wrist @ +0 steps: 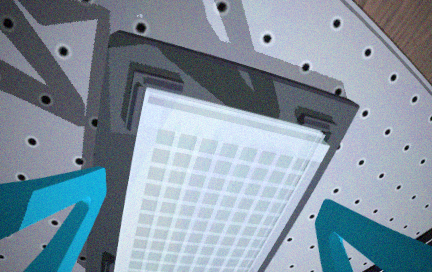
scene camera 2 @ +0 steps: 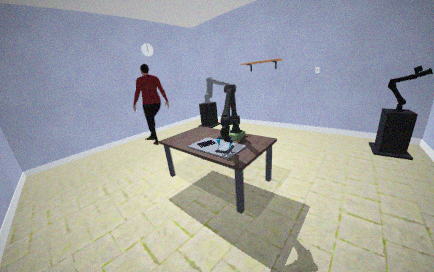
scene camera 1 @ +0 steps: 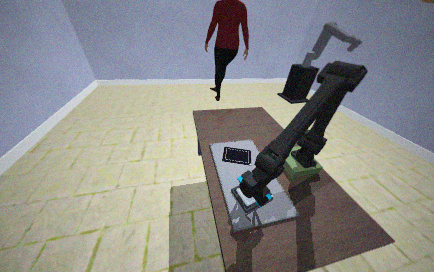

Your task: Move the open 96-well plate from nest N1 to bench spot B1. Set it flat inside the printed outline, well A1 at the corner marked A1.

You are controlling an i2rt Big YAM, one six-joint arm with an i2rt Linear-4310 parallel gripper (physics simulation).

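Places are measured from the arm's base along level axes (x down, y ahead, z right), in centimetres.
Pixels of known places: gripper, fingertip midpoint: (wrist: 213, 197) (scene camera 2: 224, 147); arm's base, link origin: (scene camera 2: 236, 131) (scene camera 1: 302, 159).
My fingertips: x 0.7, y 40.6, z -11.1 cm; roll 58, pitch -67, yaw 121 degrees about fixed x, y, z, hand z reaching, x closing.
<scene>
For each thing: its middle in the pictures, then the offset to it from my fingertips. "spot": a spot on its surface instead. Level surfaces: height alone.
- open 96-well plate, body centre: (wrist: 204, 223) (scene camera 1: 252, 191) (scene camera 2: 224, 147) dx +1.4, dy -2.8, dz +1.2 cm
- dark nest N1, body centre: (wrist: 202, 210) (scene camera 1: 252, 193) (scene camera 2: 225, 148) dx +2.4, dy -2.8, dz +1.2 cm
- Bench spot B1, surface spot: (scene camera 1: 237, 155) (scene camera 2: 206, 143) spot: dx +3.1, dy -6.5, dz +26.5 cm
- grey perforated board, surface spot: (wrist: 375, 130) spot: dx +3.3, dy +5.6, dz +8.8 cm
- brown table, surface height: dx +4.6 cm
The open 96-well plate (scene camera 1: 244, 195) (scene camera 2: 225, 148) (wrist: 200, 150) is pale and translucent. It sits in the dark nest N1 (wrist: 112, 150), between raised corner stops, with its lower end cut off in the wrist view. My gripper (scene camera 1: 253, 190) (scene camera 2: 224, 143) (wrist: 213, 197) is open and empty, with one cyan finger on each side of the plate and gaps beside both long sides. Bench spot B1 (scene camera 1: 237, 155) (scene camera 2: 206, 143) is a black rectangle with a light printed outline. The corner marks A1 cannot be read in these views.
The nest and B1 are on a grey perforated board (scene camera 1: 223, 175) (wrist: 375, 130) on the brown table (scene camera 1: 340, 225) (scene camera 2: 175, 141). My arm's green base block (scene camera 1: 302, 170) stands beside the board. A person in red (scene camera 1: 230, 22) (scene camera 2: 149, 90) is beyond the table.
</scene>
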